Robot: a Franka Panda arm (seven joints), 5 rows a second.
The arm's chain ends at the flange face. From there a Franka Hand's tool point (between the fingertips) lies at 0.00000 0.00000 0.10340 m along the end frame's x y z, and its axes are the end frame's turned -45 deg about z.
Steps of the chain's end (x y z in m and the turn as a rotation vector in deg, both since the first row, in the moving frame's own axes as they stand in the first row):
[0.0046, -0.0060, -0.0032, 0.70, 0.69, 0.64]
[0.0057, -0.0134, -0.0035, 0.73, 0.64, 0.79]
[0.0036, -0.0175, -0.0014, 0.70, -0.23, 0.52]
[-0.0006, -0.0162, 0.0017, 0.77, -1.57, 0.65]
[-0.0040, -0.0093, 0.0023, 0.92, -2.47, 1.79]
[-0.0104, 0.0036, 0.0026, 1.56, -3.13, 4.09]
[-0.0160, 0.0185, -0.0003, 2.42, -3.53, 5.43]
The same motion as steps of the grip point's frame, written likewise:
[0.0093, -0.0010, -0.0032, 0.01, 0.98, 0.64]
[0.0153, -0.0055, -0.0035, 0.06, 0.97, 0.79]
[0.0155, -0.0110, -0.0014, 0.66, 0.33, 0.52]
[0.0100, -0.0149, 0.0017, 1.65, -0.57, 0.65]
[0.0018, -0.0138, 0.0022, 2.40, -1.10, 1.79]
[-0.0117, -0.0109, 0.0024, 3.32, -1.11, 4.09]
[-0.0254, -0.0059, -0.0006, 4.21, -0.78, 5.43]

